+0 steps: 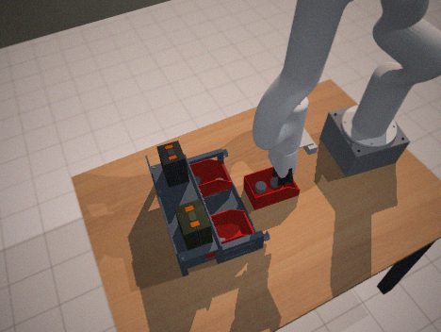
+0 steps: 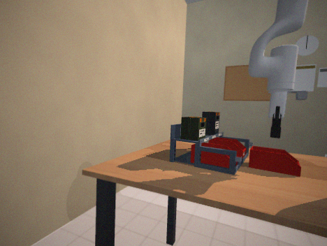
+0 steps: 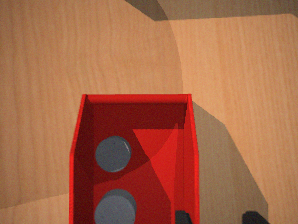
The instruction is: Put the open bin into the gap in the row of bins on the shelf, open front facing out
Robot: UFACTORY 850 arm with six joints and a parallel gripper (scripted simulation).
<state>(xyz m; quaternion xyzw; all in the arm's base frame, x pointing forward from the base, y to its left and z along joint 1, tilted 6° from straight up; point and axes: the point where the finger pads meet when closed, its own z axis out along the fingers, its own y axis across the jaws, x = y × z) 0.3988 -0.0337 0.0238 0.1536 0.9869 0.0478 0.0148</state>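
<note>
My gripper is now 11 cm short of the grey disc, 18 cm to the left of it and 14 cm above it. From my hand the other things lie so: blue-grey shelf: 21 cm ahead, 12 cm to the right, 9 cm below.
</note>
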